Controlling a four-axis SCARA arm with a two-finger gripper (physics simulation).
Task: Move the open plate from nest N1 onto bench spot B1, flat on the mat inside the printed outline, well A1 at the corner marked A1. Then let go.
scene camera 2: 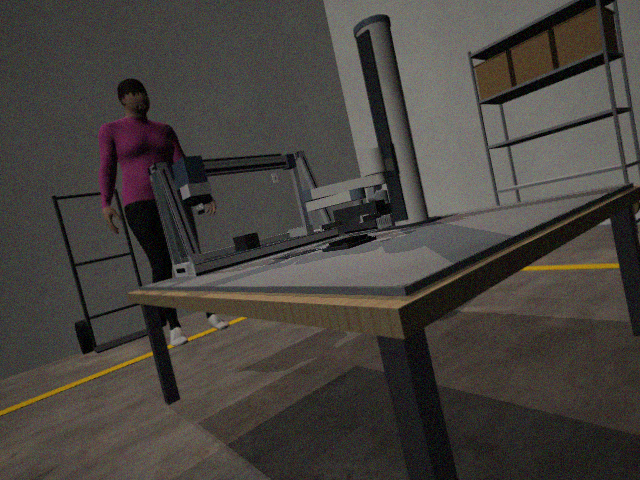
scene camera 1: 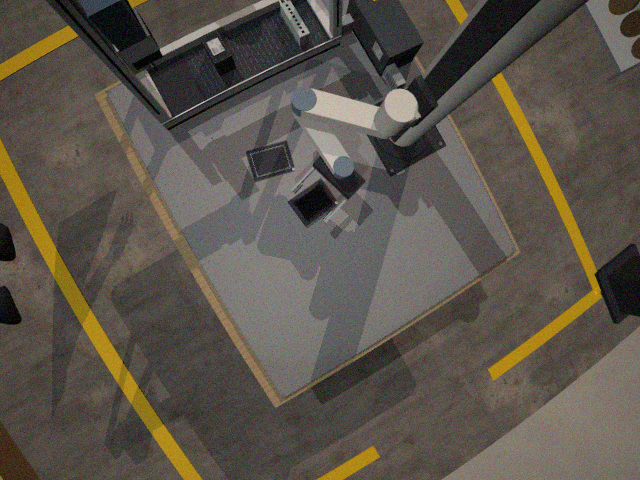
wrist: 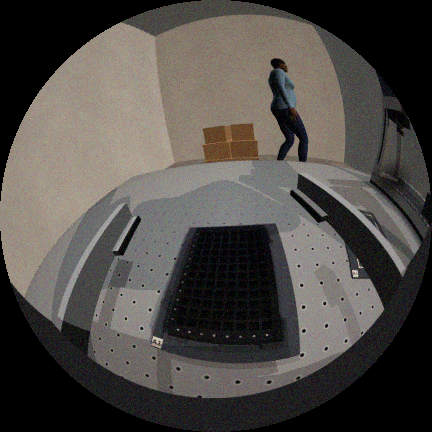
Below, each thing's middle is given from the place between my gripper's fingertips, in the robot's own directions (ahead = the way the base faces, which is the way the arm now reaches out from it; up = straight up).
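Dark well plate (wrist: pixel 227 294): 60 mm below my hand, 30 mm behind, 10 mm to the right.
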